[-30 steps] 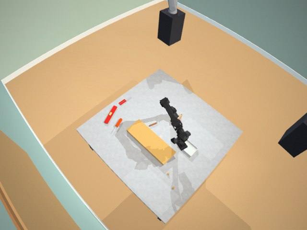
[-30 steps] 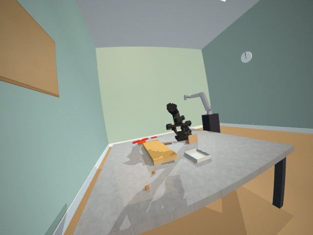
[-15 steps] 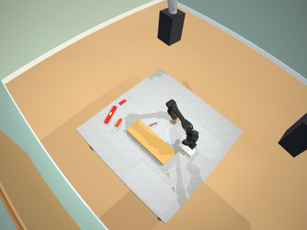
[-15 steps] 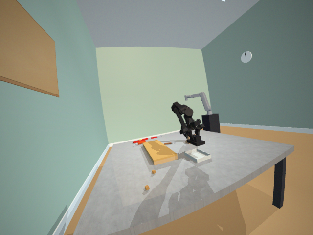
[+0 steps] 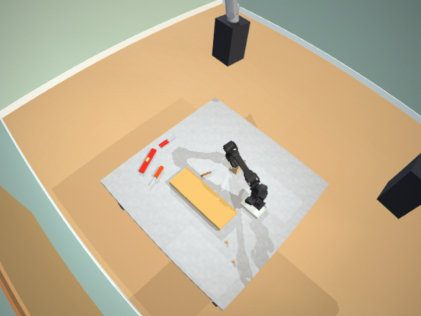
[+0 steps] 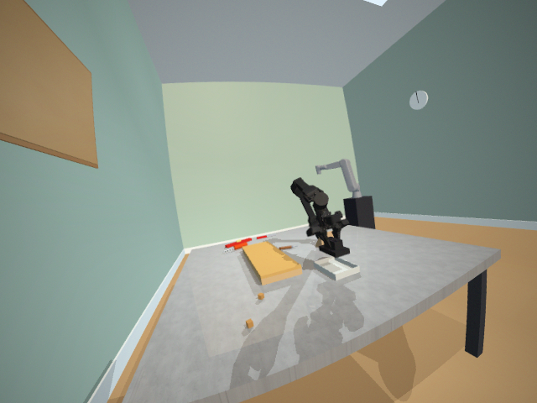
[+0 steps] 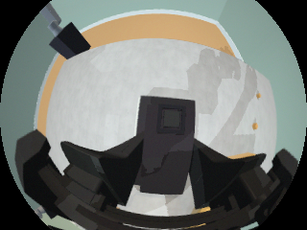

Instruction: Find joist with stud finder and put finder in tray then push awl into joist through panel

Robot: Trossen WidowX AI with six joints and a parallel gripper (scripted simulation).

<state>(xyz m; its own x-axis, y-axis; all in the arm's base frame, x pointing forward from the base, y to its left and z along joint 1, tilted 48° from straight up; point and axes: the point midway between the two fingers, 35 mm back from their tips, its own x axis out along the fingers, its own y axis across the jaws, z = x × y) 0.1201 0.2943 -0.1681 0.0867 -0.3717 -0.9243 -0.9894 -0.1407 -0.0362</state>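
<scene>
My gripper tip is 9 cm above the white tray and 1 cm to the left of it. Round my gripper tip: black stud finder: 2 cm above; brown-handled awl: 44 cm to the right, 10 cm below, 6 cm ahead; orange-handled screwdriver: 66 cm to the right, 42 cm ahead, 9 cm below.
</scene>
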